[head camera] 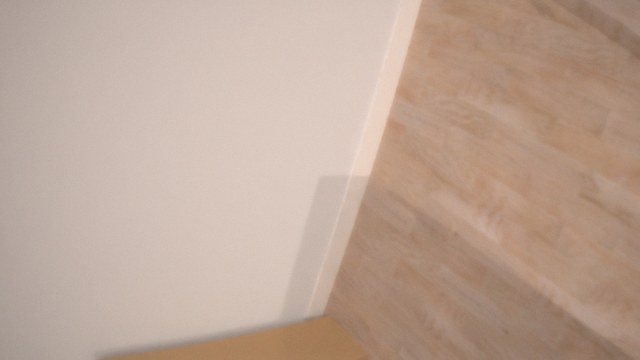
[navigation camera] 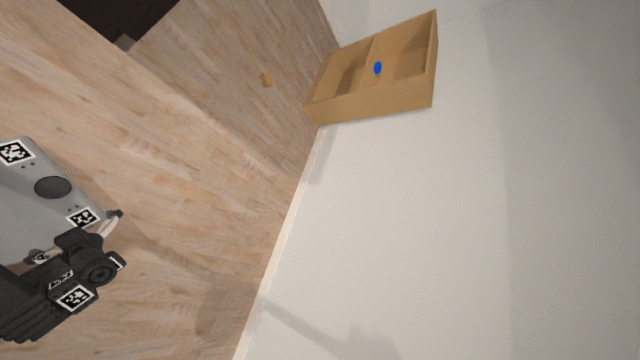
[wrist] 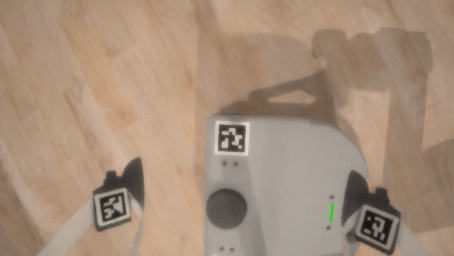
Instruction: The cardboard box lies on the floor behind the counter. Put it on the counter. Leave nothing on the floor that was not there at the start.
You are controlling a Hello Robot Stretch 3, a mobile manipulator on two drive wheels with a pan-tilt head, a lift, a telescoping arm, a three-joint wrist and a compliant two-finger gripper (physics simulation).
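Where they show: gripper, fingertip midpoint: (wrist: 241, 184); robot's base at its link origin: (navigation camera: 52, 185) (wrist: 232, 180).
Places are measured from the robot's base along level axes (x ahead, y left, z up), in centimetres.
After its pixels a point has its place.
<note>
A small cardboard-coloured box (navigation camera: 266, 79) {y 15.4, x 121.7, z 4.9 cm} lies on the floor in the upper middle of the navigation view; it does not show in the head or wrist view. Part of a dark counter or cabinet (navigation camera: 120, 15) {y 45.2, x 45.6, z 23.7 cm} shows at the top left of the navigation view, and its top cannot be made out. My gripper (navigation camera: 76, 235) {y -12.4, x -2.2, z 37.8 cm} (wrist: 242, 184) {y -12.4, x -2.2, z 37.8 cm} is open and empty, with its fingers spread wide over my grey base. The small box is well away from the gripper.
A wooden shelf unit (head camera: 250, 346) {y -32.2, x 168.6, z 44.4 cm} (navigation camera: 380, 102) {y -26.1, x 165.2, z 71.5 cm} with a blue object (navigation camera: 377, 67) {y -2.5, x 201.8, z 61.7 cm} inside stands against the white wall (head camera: 175, 150) {y -80.3, x 109.0, z 78.8 cm} (navigation camera: 400, 225) {y -87.9, x 95.7, z 95.1 cm}. The baseboard runs along the wood floor (head camera: 500, 150) {y -47.7, x 63.8, z 0.0 cm} (navigation camera: 165, 135) {y 2.9, x 43.2, z 0.0 cm} (wrist: 60, 125) {y -12.3, x 49.3, z 0.1 cm}. My grey base (navigation camera: 25, 195) {y 0.8, x -5.3, z 16.0 cm} (wrist: 285, 170) {y -7.7, x -9.9, z 16.0 cm} lies below the gripper.
</note>
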